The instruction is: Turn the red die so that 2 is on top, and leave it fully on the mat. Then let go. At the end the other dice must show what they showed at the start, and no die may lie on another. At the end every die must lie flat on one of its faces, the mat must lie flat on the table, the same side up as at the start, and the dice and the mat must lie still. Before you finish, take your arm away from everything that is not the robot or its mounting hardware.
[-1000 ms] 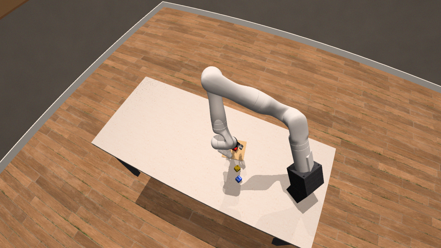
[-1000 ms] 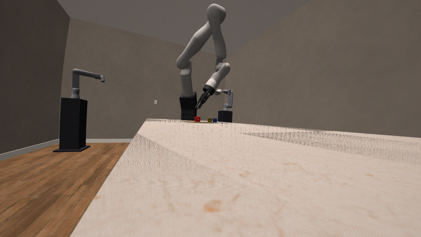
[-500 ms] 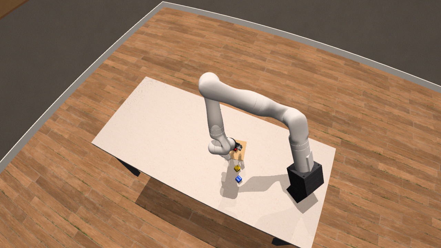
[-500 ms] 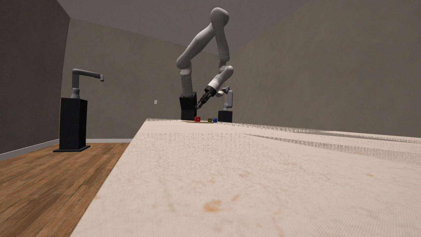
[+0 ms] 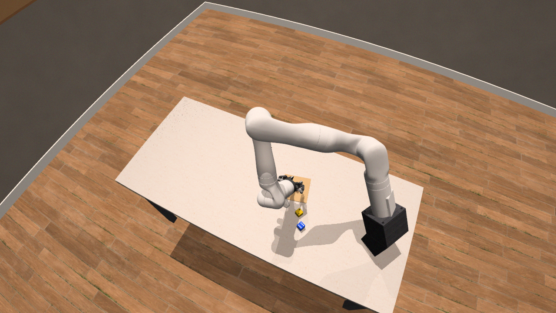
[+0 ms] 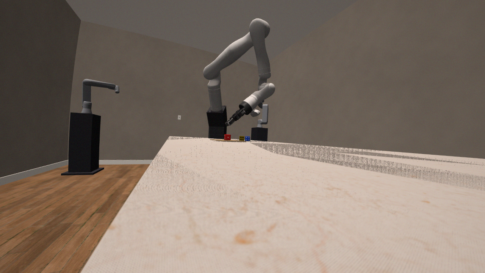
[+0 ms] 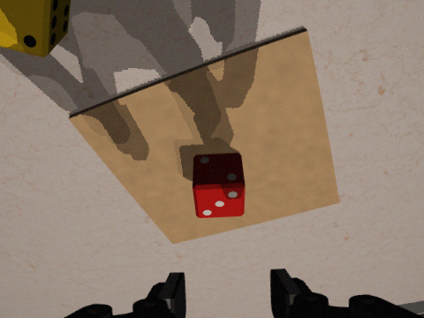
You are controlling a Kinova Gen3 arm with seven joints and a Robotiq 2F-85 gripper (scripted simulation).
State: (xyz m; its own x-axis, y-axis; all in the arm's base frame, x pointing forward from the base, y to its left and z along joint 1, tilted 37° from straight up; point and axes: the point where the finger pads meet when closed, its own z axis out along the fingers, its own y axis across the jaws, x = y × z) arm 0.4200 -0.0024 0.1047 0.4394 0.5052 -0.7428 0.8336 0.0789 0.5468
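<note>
Now: hand 1 cm to the left of the red die and 8 cm above it. From my hand the other things lie so: blue die: 11 cm behind, 17 cm to the left, 8 cm below; then yellow die: 7 cm behind, 11 cm to the left, 8 cm below; then tan mat: 1 cm to the right, 10 cm below.
</note>
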